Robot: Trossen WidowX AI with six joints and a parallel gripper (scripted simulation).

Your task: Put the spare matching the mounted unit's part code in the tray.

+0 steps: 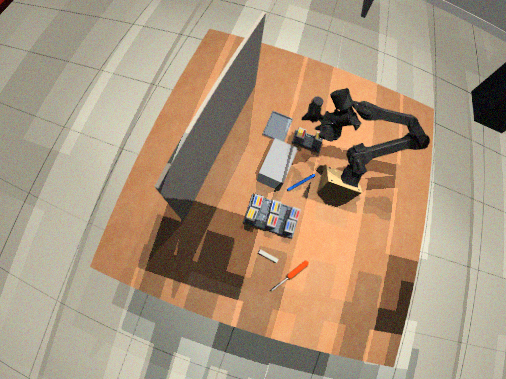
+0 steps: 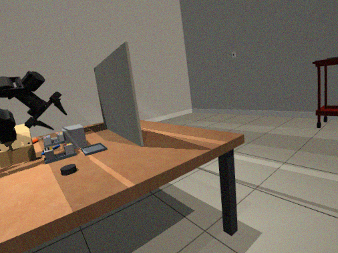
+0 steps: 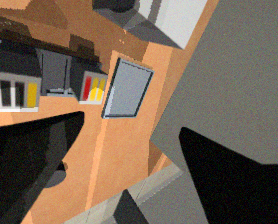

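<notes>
The grey rack is 15 cm below my gripper tip, 3 cm behind it and 1 cm to the right of it. Round my gripper tip: grey tray: 15 cm below, 11 cm ahead, 4 cm to the right; then mounted unit: 17 cm to the left, 10 cm below, 7 cm ahead; then blue pen: 19 cm to the left, 15 cm below, 5 cm behind.
</notes>
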